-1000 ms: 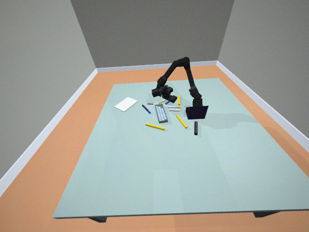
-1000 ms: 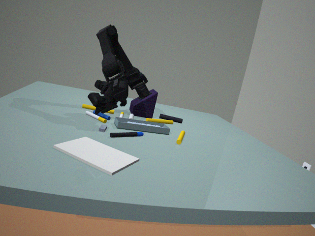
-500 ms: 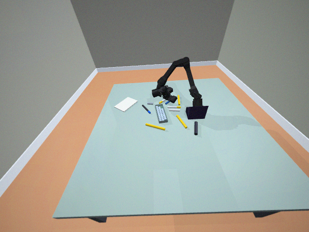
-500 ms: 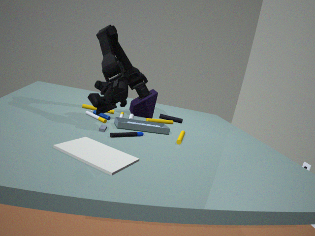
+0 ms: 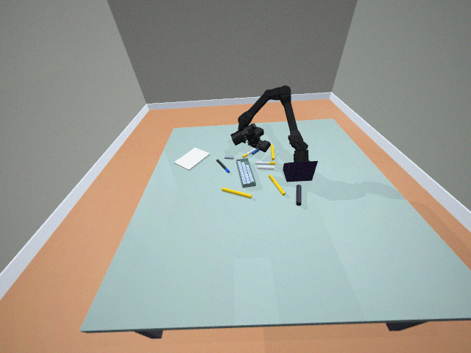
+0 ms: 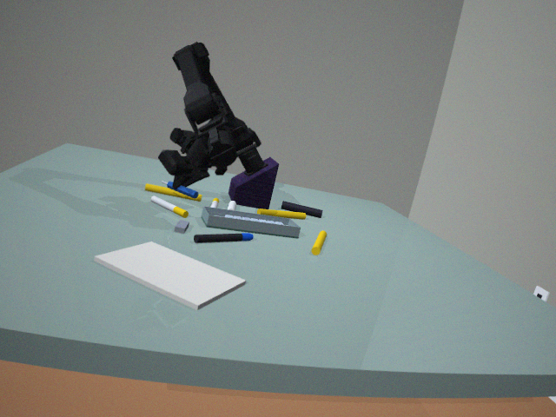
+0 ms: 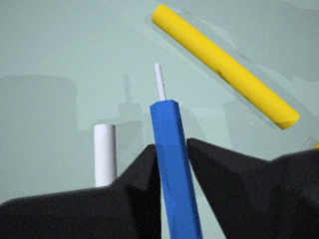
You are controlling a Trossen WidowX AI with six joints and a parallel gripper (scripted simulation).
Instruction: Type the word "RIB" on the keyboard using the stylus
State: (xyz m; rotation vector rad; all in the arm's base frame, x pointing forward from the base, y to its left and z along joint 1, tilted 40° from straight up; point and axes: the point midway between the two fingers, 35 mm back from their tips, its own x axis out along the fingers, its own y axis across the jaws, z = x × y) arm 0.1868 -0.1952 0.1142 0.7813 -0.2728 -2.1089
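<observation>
Now: the stylus tip 4 cm behind my gripper tip and 3 cm to the right of it. From my gripper tip the other things lie so: yellow stick (9 cm behind, 3 cm below); blue stylus (1 cm behind, 1 cm to the right); grey eraser (19 cm ahead, 4 cm below).
</observation>
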